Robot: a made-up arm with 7 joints. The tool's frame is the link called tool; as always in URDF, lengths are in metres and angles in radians. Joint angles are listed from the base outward. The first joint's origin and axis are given. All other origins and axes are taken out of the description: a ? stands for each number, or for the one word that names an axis. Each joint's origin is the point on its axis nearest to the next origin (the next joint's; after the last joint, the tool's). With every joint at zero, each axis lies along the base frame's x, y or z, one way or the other. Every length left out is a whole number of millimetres.
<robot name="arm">
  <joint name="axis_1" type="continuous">
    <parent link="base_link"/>
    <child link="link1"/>
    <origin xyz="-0.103 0 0.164" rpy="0 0 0"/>
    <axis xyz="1 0 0"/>
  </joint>
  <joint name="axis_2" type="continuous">
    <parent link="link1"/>
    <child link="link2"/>
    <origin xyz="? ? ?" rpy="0 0 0"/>
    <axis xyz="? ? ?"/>
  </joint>
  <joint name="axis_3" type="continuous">
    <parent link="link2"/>
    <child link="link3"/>
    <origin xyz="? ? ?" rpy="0 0 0"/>
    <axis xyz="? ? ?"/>
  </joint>
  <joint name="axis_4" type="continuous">
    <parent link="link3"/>
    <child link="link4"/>
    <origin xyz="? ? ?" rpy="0 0 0"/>
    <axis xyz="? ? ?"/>
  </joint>
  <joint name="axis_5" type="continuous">
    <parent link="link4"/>
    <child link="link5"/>
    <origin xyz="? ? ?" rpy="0 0 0"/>
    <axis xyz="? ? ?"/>
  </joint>
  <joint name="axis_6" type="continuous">
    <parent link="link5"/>
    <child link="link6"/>
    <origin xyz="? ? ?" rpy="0 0 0"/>
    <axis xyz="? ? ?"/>
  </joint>
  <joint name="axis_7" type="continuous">
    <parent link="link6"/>
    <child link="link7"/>
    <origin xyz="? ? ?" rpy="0 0 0"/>
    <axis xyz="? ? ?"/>
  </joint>
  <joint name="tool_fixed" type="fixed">
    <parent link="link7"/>
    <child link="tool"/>
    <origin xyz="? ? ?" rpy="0 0 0"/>
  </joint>
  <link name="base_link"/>
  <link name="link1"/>
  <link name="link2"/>
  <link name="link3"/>
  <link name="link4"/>
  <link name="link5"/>
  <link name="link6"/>
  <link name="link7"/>
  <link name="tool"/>
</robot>
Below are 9 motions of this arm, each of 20 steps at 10 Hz.
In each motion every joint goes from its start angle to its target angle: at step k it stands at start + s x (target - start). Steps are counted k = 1, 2, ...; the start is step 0. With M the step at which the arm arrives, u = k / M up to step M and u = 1 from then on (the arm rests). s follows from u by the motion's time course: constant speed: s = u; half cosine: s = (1 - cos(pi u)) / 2; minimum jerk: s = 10 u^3 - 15 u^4 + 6 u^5.
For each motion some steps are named. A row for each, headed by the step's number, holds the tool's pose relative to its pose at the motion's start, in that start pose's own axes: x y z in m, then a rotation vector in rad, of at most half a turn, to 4 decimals.
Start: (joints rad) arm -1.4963 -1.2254 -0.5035 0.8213 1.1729 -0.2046 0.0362
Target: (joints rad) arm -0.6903 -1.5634 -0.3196 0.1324 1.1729 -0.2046 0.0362
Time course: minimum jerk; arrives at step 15
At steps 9, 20:
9: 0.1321 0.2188 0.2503 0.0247 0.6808 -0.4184
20: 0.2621 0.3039 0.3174 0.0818 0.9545 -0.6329

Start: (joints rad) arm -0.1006 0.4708 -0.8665 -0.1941 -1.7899 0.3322 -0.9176
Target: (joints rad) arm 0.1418 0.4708 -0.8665 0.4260 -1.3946 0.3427 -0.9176
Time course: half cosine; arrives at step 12
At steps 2, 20:
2: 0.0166 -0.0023 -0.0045 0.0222 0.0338 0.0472
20: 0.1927 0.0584 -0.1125 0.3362 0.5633 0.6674

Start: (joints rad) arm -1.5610 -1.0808 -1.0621 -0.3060 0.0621 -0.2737 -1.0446
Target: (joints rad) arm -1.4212 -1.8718 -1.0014 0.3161 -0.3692 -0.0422 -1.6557
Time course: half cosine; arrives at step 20
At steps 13, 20:
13: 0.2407 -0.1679 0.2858 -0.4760 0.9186 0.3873
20: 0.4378 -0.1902 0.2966 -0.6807 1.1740 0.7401

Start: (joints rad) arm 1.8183 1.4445 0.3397 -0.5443 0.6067 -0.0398 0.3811
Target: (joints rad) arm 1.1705 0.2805 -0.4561 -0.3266 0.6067 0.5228 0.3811
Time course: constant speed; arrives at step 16
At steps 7, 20:
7: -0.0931 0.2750 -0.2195 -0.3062 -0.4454 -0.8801
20: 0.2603 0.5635 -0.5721 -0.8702 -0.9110 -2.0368

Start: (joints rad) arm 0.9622 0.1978 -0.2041 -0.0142 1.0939 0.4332 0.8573
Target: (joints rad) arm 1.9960 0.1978 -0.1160 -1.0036 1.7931 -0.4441 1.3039
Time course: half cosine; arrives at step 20
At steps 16, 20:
16: -0.0129 0.1456 0.1459 1.7929 1.7237 -0.0454
20: 0.0097 0.1318 0.1962 1.9749 1.9008 -0.0606

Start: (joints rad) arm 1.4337 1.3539 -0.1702 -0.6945 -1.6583 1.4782 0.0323
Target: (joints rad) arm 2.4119 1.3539 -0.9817 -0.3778 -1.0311 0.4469 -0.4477
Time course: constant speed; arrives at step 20
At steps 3, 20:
3: -0.0011 0.0117 0.1239 -0.1637 -0.0488 0.1044
20: -0.2352 0.4178 0.6155 -1.1995 0.0488 0.4371

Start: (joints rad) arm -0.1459 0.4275 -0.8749 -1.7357 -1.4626 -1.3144 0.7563
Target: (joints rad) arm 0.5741 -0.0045 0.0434 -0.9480 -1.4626 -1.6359 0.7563
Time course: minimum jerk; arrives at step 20
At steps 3, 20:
3: 0.0076 0.0139 -0.0011 0.0280 -0.0179 -0.0338
20: 0.3674 0.1295 0.2649 0.8890 -1.2322 -0.8471

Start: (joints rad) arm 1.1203 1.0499 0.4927 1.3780 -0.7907 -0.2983 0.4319
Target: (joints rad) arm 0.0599 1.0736 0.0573 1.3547 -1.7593 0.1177 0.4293
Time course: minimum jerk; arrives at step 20
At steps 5, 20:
5: -0.0353 0.0631 0.0397 -0.2034 -0.0256 -0.1304
20: 0.0371 0.8207 -0.2429 -2.0734 -0.2925 -1.0860

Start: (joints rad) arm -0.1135 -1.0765 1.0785 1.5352 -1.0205 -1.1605 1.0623
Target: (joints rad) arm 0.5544 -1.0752 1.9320 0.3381 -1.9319 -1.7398 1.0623
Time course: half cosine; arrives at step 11
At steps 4, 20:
4: -0.0989 -0.0090 0.0776 -0.1090 0.6036 0.0713
20: -0.1796 -0.1735 0.1786 -0.3958 1.4135 0.6084

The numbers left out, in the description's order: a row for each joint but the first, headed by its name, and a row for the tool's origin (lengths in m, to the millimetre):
axis_2: xyz 0 0.222 0.028, axis 0 0 1
axis_3: xyz -0.135 -0.192 0, axis 1 0 0
axis_4: xyz 0 0.007 0.208, axis 0 0 -1
axis_5: xyz -0.418 0.095 0, axis 1 0 0
axis_6: xyz 0 -0.082 0.086, axis 0 0 -1
axis_7: xyz 0.131 -0.086 0, axis 1 0 0
tool: xyz 0 -0.228 -0.077

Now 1 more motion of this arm.
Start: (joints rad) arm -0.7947 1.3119 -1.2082 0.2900 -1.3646 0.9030 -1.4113
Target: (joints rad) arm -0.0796 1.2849 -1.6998 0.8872 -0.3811 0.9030 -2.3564
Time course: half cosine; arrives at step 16
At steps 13, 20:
13: 0.1338 -0.0311 0.3924 -1.0032 0.6207 1.2379
20: 0.1385 -0.0128 0.4200 -1.0549 0.6744 1.3584

